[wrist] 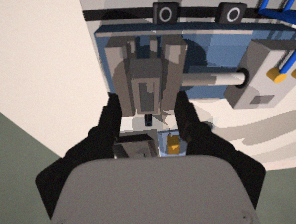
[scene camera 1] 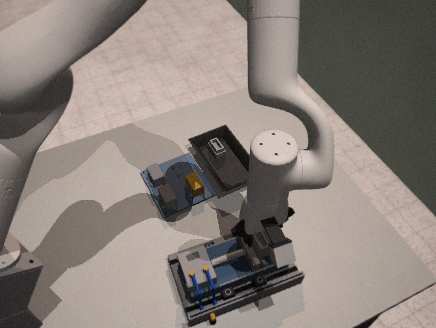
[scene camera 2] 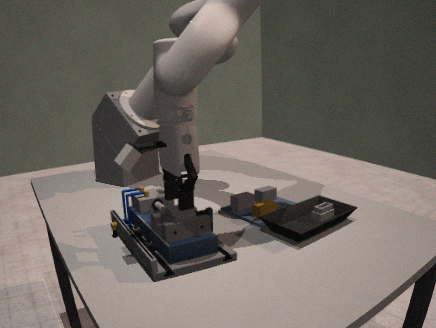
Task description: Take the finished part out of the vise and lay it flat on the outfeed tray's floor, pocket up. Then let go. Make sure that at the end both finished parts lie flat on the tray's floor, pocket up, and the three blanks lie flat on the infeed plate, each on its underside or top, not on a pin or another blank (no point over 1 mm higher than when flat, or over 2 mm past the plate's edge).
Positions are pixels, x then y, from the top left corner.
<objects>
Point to a blue plate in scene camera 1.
184,164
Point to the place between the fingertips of my gripper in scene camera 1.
At 260,237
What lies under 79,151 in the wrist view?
My gripper.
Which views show my gripper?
The wrist view, scene camera 1 and scene camera 2: all of them.
</objects>
